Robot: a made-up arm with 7 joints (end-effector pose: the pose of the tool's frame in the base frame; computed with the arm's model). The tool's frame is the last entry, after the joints.
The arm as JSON. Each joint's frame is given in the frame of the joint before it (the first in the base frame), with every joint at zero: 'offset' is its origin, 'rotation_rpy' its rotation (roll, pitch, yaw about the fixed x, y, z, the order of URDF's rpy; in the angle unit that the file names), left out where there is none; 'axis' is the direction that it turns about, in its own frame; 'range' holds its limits. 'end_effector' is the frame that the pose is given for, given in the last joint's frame.
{
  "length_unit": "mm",
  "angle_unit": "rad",
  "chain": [
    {
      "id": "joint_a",
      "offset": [
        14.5,
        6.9,
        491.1
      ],
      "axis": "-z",
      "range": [
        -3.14,
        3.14
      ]
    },
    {
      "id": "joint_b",
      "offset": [
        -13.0,
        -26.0,
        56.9
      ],
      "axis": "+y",
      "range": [
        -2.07,
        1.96
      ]
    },
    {
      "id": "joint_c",
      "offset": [
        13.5,
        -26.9,
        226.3
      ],
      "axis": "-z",
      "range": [
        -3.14,
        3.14
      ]
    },
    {
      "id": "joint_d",
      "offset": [
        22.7,
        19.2,
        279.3
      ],
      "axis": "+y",
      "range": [
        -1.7,
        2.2
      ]
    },
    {
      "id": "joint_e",
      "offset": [
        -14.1,
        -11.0,
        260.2
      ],
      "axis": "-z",
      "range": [
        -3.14,
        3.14
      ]
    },
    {
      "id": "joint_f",
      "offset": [
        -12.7,
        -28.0,
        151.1
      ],
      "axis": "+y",
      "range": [
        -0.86,
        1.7
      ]
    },
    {
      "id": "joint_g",
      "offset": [
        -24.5,
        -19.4,
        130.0
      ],
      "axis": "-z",
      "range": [
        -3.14,
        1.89
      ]
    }
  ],
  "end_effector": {
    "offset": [
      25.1,
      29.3,
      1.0
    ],
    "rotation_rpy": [
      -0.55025,
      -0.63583,
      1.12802
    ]
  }
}
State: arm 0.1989 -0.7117 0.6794 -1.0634 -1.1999 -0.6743 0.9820
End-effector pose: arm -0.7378 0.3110 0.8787 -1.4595 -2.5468 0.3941
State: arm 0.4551 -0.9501 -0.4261 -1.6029 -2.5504 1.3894 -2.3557
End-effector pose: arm -0.6078 0.1455 0.4155 -0.2100 1.7227 0.7197
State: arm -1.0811 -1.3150 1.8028 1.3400 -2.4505 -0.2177 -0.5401
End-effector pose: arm 0.2395 -0.8154 0.5673 -0.8866 1.6693 -0.3814
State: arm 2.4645 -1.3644 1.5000 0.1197 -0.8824 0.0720 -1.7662
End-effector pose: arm 0.7617 0.7537 0.7248 -1.4772 0.1827 0.3345
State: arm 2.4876 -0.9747 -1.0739 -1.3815 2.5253 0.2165 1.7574
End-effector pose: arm 0.2144 0.7655 0.6098 -0.7740 1.1708 2.3228
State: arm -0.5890 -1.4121 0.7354 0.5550 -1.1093 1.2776 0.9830
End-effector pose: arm -0.5245 -0.5986 0.9894 -0.3709 -0.7319 1.1361
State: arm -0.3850 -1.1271 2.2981 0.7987 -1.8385 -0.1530 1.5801
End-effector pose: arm -0.6662 -0.6929 0.6469 1.0697 -1.2616 -0.9514
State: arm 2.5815 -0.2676 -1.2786 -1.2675 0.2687 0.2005 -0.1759
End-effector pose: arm -0.0091 0.6180 1.1502 -1.6281 -0.9470 0.0639
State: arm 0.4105 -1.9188 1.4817 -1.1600 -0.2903 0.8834 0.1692
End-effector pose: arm -0.5265 0.6148 0.2752 -0.7822 -2.1089 -1.4916
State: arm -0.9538 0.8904 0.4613 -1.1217 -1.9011 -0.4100 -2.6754
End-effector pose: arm 0.1896 0.3367 1.3482 -0.3752 -0.7349 -0.0881
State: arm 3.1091 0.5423 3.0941 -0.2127 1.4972 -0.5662 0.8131
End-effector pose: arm -0.6420 0.1070 1.3252 -0.7520 -1.2102 -1.6773
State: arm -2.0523 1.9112 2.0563 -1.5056 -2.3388 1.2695 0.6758
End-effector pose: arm -0.3665 0.1726 0.0951 1.8572 -0.6027 -0.1068
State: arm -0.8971 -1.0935 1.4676 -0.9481 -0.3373 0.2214 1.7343
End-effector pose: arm -0.7493 -0.4075 0.8580 0.1911 -0.9742 -1.7865
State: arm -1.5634 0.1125 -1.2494 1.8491 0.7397 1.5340 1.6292
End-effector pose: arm -0.2826 0.2999 0.8858 2.8740 0.6623 -0.0129
